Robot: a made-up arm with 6 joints. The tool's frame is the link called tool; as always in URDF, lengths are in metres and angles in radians. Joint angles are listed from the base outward. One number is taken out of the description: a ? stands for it. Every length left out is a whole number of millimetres.
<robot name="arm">
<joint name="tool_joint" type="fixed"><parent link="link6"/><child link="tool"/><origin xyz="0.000 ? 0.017" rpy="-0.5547 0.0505 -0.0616"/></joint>
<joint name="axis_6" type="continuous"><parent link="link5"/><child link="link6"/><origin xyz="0.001 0.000 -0.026"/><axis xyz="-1 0 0"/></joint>
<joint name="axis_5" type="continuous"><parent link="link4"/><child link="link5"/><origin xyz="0.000 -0.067 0.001"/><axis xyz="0 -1 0"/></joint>
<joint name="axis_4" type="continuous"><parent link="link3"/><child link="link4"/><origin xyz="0.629 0.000 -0.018"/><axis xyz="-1 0 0"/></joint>
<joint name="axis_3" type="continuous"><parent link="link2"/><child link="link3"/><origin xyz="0.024 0.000 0.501"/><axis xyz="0 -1 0"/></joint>
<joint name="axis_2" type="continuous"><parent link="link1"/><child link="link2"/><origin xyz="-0.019 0.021 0.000"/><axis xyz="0 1 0"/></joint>
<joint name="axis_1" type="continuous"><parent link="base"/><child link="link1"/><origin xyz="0.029 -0.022 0.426"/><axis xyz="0 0 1"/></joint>
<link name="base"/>
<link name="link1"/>
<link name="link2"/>
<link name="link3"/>
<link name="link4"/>
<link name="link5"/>
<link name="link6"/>
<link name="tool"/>
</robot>
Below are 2 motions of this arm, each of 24 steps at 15 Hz.
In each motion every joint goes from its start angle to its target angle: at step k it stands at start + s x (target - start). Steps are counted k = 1, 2, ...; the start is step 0. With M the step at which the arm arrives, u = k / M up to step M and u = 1 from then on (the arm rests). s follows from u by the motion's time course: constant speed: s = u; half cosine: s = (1 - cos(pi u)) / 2; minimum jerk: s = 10 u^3 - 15 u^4 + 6 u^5.
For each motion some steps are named. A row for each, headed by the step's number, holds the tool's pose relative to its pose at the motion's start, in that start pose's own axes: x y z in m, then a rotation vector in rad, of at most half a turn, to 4 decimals.
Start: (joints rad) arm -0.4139 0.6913 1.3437 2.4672 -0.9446 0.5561
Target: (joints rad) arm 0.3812 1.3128 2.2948 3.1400 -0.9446 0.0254
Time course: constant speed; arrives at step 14
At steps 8, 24:
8: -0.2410 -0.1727 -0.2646 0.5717 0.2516 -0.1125
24: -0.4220 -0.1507 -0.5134 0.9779 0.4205 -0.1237

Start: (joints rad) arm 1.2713 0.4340 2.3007 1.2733 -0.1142 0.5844
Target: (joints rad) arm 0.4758 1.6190 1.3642 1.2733 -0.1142 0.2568
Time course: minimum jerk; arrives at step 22
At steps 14, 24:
14: -0.8488 0.9563 -0.0047 -0.6108 -0.7131 1.2534
24: -1.2430 0.9799 -0.3720 -0.7944 -0.6576 1.8171

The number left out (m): -0.030
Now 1 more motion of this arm.
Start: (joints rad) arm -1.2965 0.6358 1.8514 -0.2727 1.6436 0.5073
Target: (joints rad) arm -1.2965 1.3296 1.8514 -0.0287 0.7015 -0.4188
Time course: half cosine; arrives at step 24
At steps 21, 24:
21: -0.5801 -0.4473 -0.0221 0.3898 1.1935 1.1000
24: -0.5976 -0.4717 -0.0165 0.3882 1.2610 1.1193

